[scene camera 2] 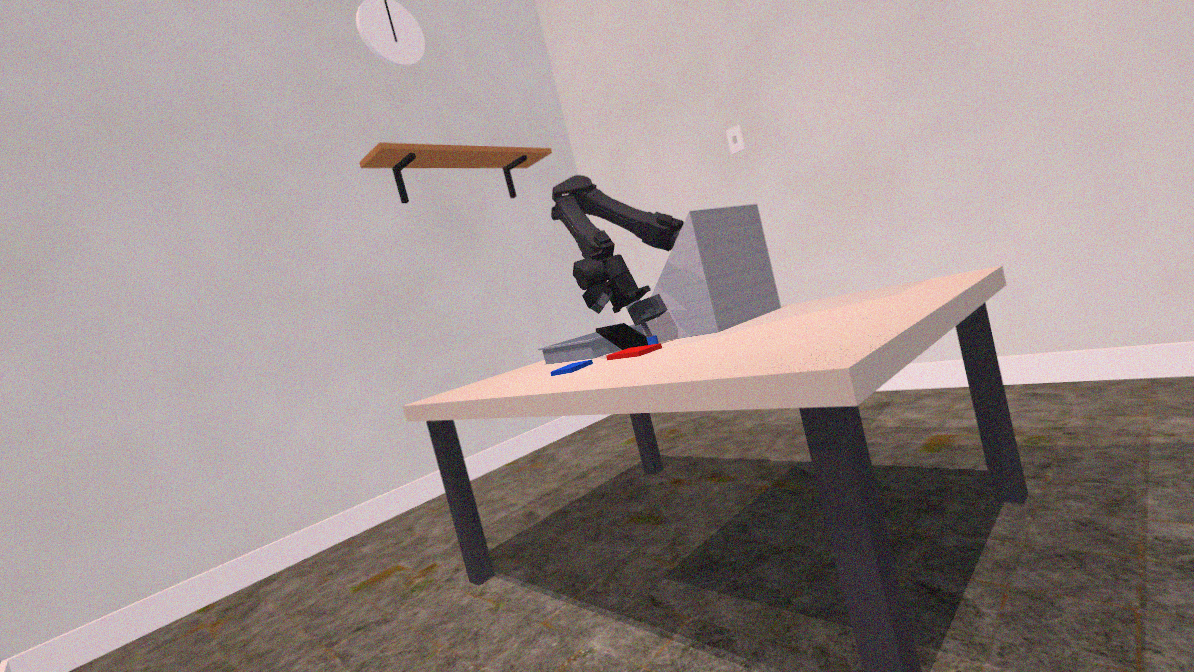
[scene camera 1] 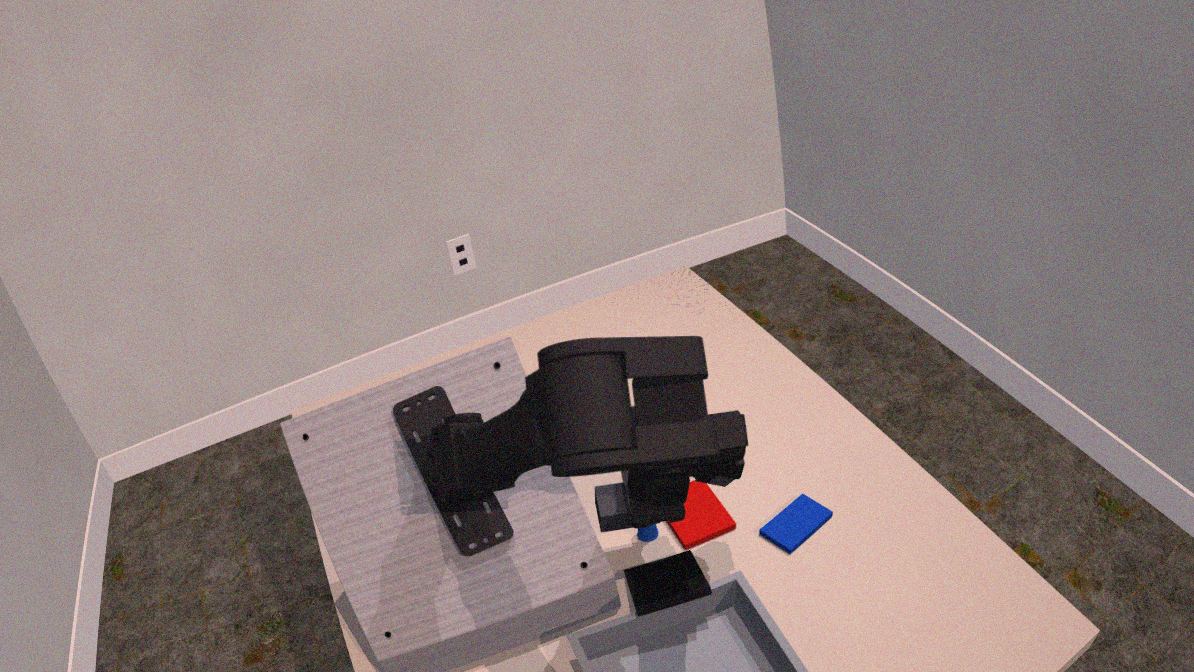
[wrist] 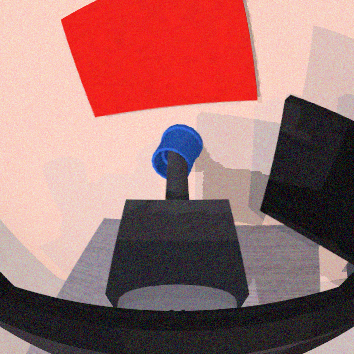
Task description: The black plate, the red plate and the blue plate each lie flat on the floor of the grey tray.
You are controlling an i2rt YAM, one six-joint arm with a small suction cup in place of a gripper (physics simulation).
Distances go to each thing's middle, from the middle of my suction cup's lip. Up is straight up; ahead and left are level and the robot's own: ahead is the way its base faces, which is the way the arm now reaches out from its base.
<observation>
My suction cup is 40 mm past the black plate (scene camera 1: pixel 677 579), 120 mm to the left of it and 30 mm below it. Also, from my suction cup: blue plate (scene camera 1: pixel 803 517): 170 mm ahead, 110 mm to the right; grey tray (scene camera 1: pixel 731 622): 80 mm behind, 270 mm to the right, 20 mm above; red plate (scene camera 1: pixel 706 518): 70 mm ahead, 10 mm to the right.
</observation>
